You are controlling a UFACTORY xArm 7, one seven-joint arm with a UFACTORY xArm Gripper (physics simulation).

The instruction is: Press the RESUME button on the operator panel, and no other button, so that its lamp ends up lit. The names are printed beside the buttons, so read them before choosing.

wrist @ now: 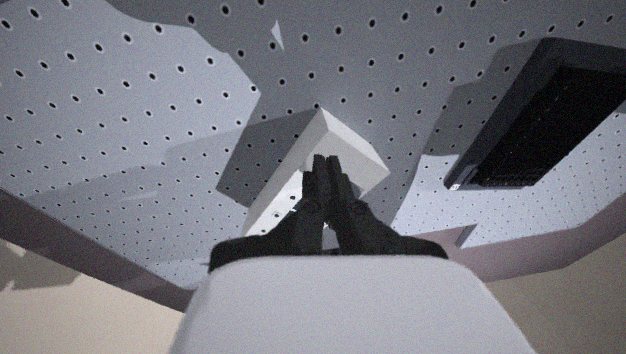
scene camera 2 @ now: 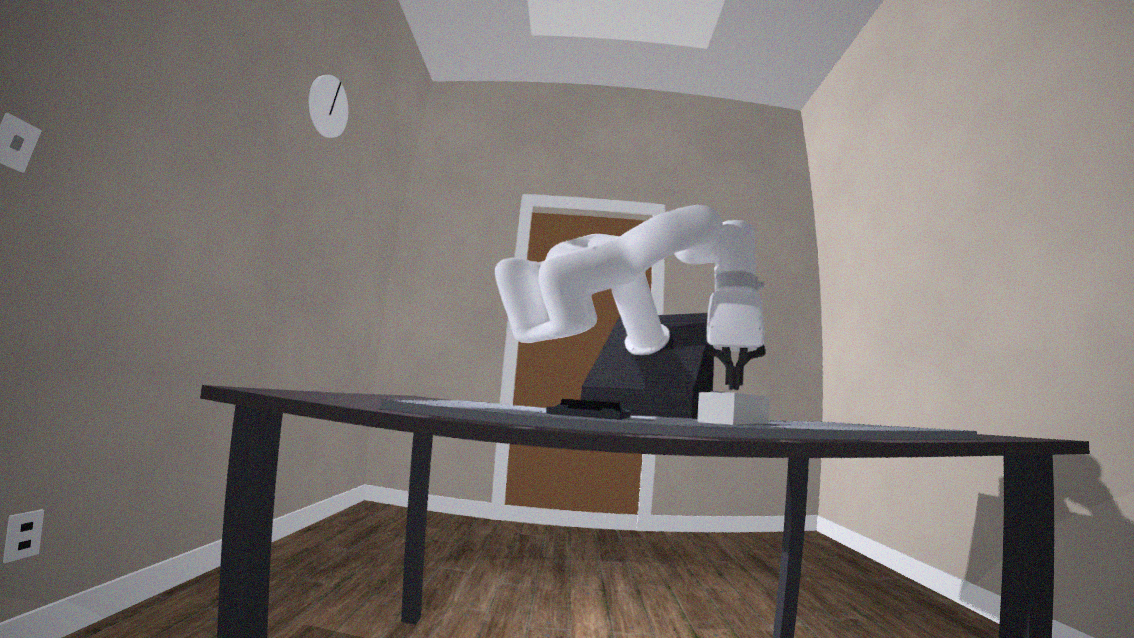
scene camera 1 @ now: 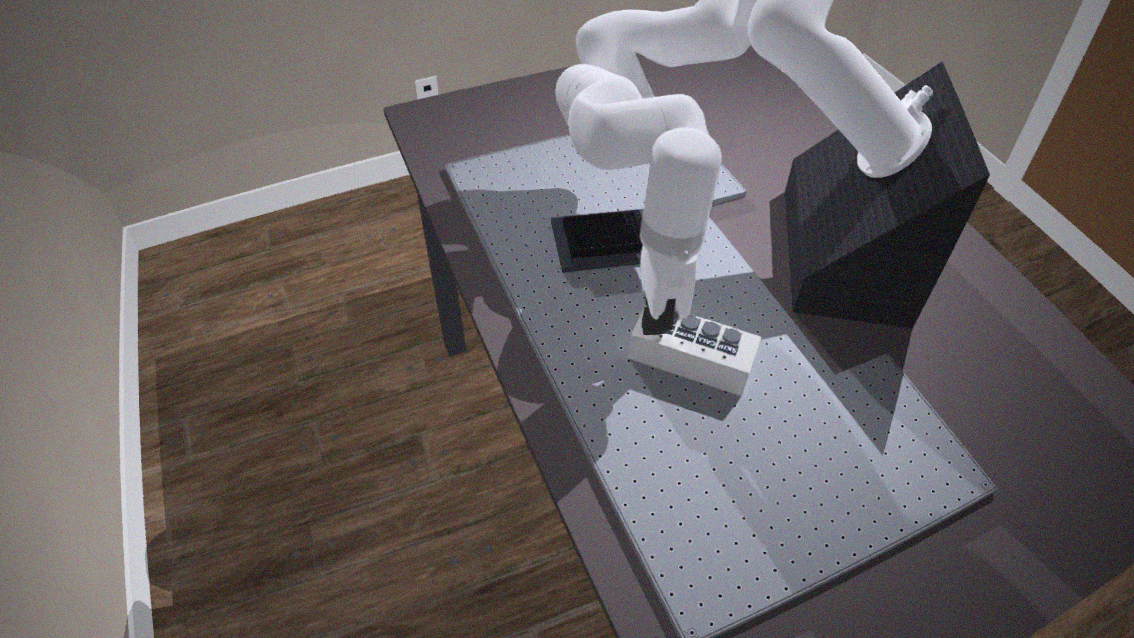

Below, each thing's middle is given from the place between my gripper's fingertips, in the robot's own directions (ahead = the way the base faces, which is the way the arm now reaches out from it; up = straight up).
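Labels:
My hand is 30 mm above the operator panel [scene camera 1: 690,354], and it is also 40 mm to the right of the panel and 50 mm past it. Then there is the black tray [scene camera 1: 591,235], 40 mm below my hand, 230 mm to the right of it and 90 mm behind it.

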